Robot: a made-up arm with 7 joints.
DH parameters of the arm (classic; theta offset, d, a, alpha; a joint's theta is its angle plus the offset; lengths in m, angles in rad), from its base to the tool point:
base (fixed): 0 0 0 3.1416
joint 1: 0 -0.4 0 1.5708
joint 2: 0 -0.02 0 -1.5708
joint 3: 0 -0.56 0 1.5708
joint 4: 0 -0.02 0 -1.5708
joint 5: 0 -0.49 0 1.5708
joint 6: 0 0 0 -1.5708
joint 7: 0 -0.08 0 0
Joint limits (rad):
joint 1: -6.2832..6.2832
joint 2: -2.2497..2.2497
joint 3: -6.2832..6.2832
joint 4: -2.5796..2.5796
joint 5: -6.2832..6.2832
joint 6: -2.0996..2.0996
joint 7: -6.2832..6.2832
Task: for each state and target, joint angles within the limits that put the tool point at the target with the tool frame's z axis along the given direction. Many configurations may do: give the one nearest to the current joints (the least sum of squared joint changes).
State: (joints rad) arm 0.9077 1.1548 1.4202 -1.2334 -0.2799 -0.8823 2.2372
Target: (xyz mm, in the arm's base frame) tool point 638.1 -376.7 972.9 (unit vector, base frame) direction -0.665 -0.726 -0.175
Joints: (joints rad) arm 1.1772 0.9710 1.3518 -0.9821 -0.2358 -0.8533 2.2372
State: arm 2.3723 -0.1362 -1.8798 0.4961 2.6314 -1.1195 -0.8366
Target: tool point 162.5 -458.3 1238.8 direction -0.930 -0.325 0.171
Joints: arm 2.0163 0.4556 -1.6897 0.6796 2.6584 -1.4502 -0.8366
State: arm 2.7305 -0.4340 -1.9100 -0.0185 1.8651 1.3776 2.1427
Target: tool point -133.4 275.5 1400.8 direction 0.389 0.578 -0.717
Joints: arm 2.2576 -0.3312 -1.9703 -0.6436 1.5195 1.0083 2.1427
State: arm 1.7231 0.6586 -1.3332 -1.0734 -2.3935 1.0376 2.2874
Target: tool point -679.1 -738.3 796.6 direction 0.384 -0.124 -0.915
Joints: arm 2.1197 1.2771 -1.2467 -0.2980 -2.2142 1.0143 2.2874
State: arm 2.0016 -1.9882 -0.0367 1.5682 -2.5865 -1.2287 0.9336
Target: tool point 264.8 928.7 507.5 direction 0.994 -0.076 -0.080
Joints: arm 2.1029 -1.7562 0.4353 0.7008 -2.1862 -1.6698 0.9336
